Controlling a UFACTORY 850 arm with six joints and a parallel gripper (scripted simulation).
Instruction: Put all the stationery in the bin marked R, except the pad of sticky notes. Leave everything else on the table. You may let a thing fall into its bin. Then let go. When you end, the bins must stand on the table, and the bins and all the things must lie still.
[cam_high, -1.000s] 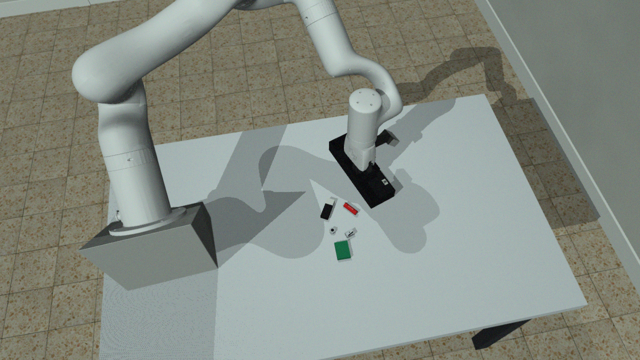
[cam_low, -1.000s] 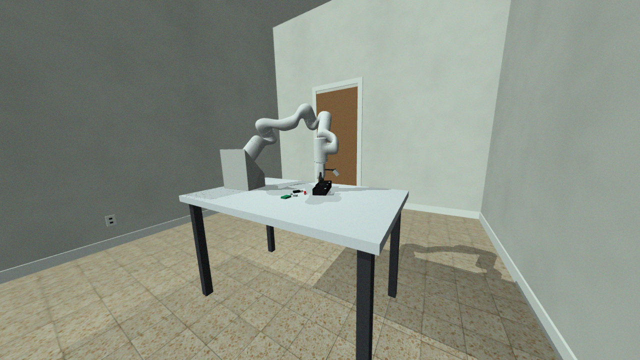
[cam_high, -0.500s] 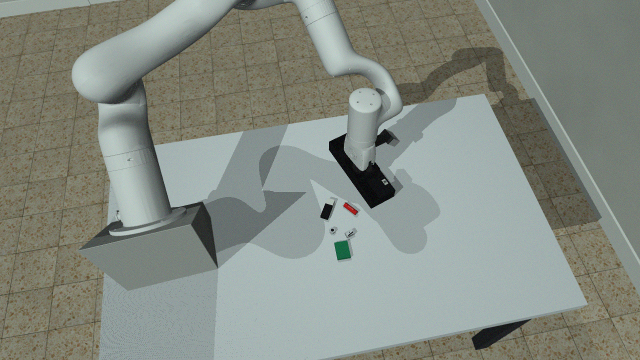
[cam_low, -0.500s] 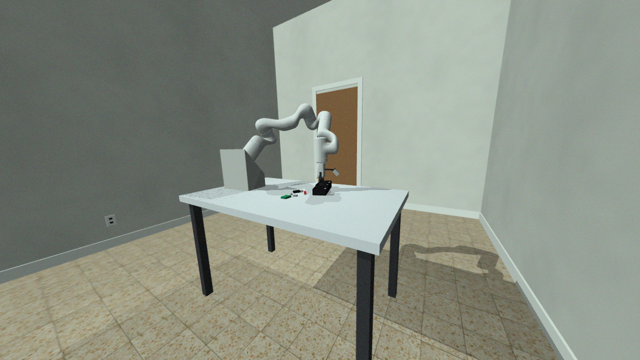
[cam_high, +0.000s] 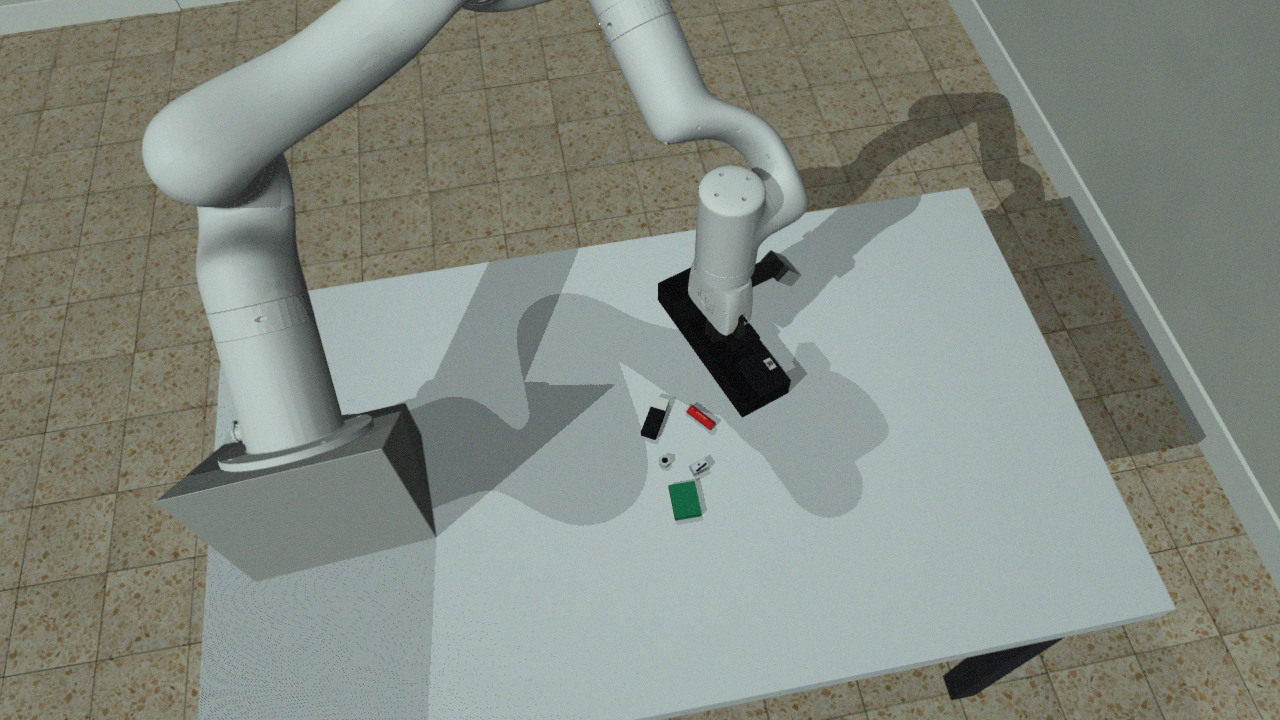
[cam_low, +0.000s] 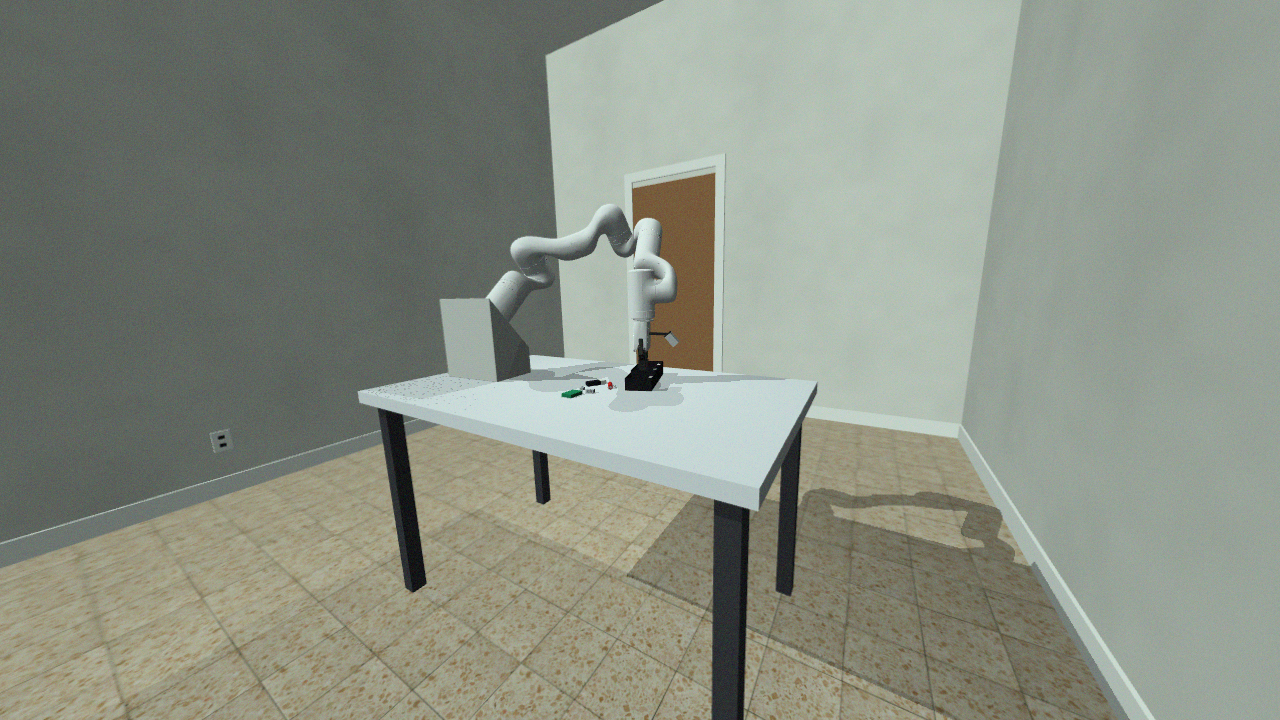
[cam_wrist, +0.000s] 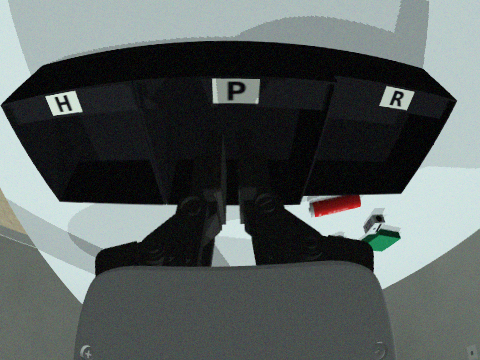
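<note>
Right now the grey sharpener-like block is 20 cm to the right of my hand, 5 cm below it and 5 cm behind it. From my hand the other things lie so: black-and-white block: 11 cm to the right, 11 cm behind, 5 cm below; then grey piece: 19 cm to the right, 11 cm behind, 5 cm below; then red cylinder: 13 cm to the right, 5 cm below, 4 cm behind.
</note>
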